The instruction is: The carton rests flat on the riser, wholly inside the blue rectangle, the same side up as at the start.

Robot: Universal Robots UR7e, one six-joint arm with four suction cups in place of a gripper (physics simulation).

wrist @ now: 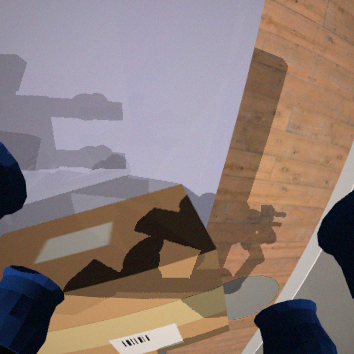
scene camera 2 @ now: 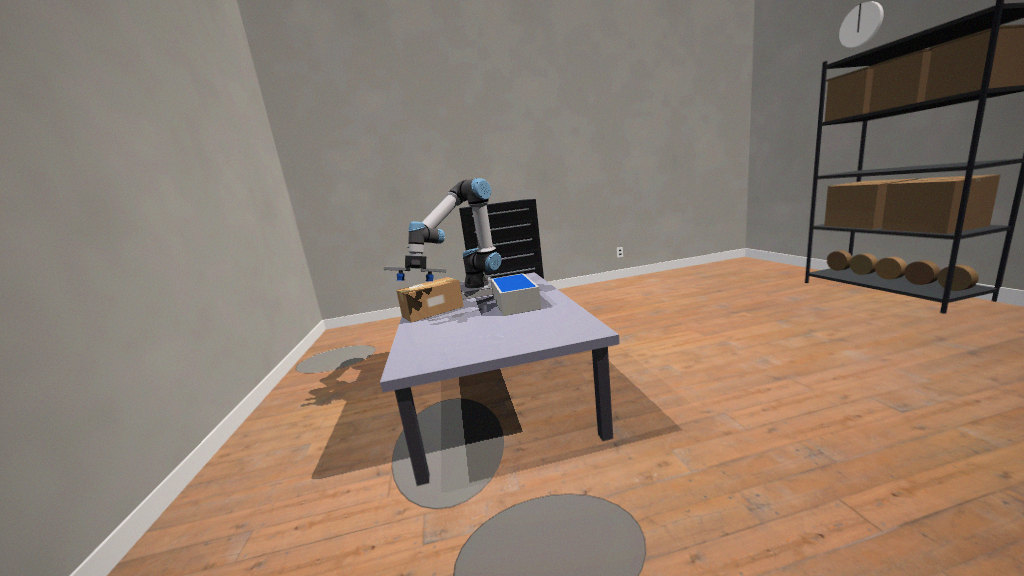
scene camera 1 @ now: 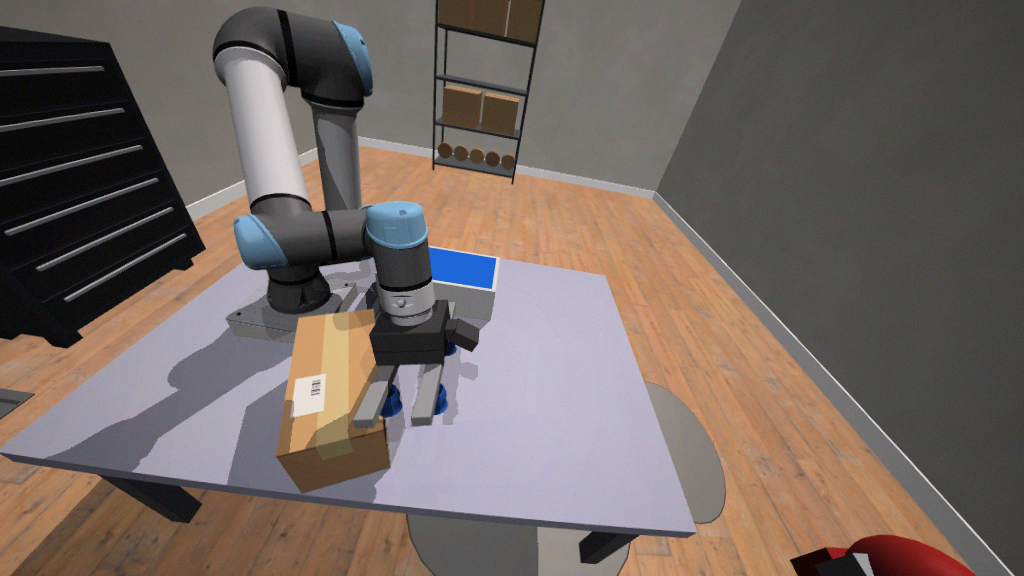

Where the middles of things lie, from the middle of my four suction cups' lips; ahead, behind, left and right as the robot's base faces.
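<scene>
From my suction cup: brown carton (scene camera 1: pixel 333 364), 50 mm to the left, 180 mm behind, 160 mm below; riser with blue rectangle (scene camera 1: pixel 469 279), 180 mm below, 50 mm behind, 500 mm to the left.
</scene>
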